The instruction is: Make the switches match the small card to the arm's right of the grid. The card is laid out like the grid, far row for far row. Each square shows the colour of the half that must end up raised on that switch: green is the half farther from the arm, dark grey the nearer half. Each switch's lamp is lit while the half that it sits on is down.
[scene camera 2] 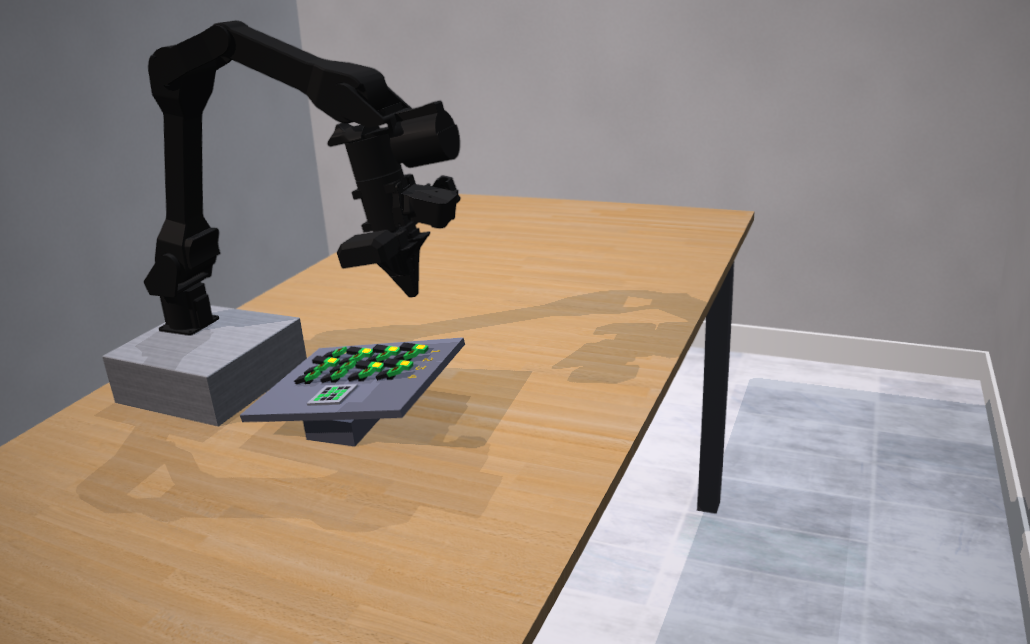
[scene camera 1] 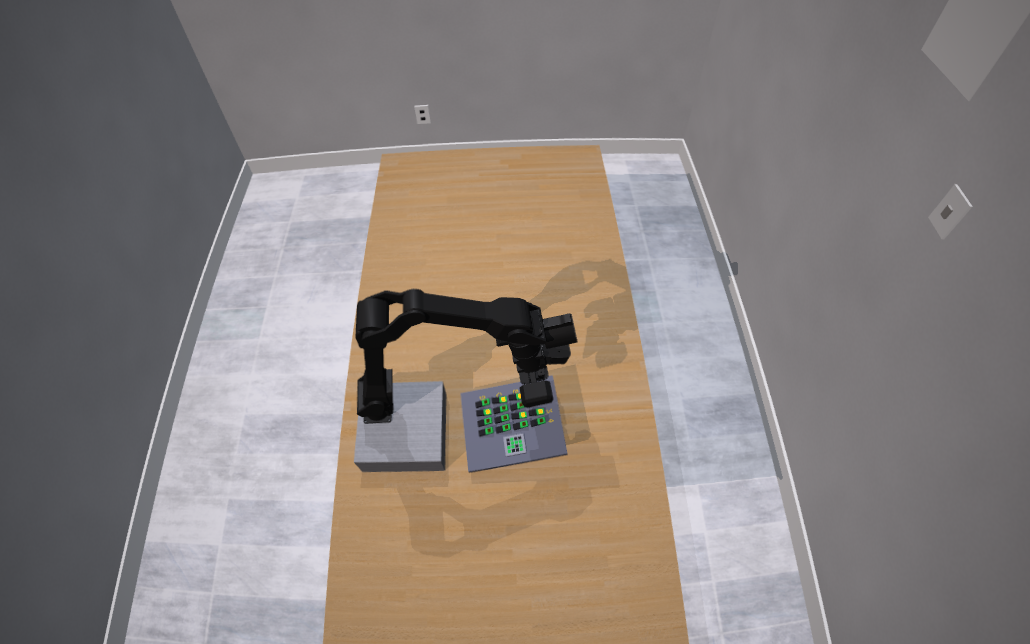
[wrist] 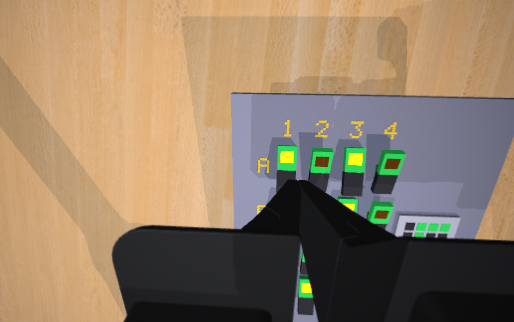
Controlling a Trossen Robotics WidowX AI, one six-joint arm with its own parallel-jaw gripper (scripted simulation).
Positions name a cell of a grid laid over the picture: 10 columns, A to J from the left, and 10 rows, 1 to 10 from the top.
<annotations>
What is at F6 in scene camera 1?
My gripper.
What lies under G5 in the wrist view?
A switch.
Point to a switch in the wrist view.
H6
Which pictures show my gripper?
Scene camera 2, scene camera 1 and the wrist view: all of them.
</annotations>
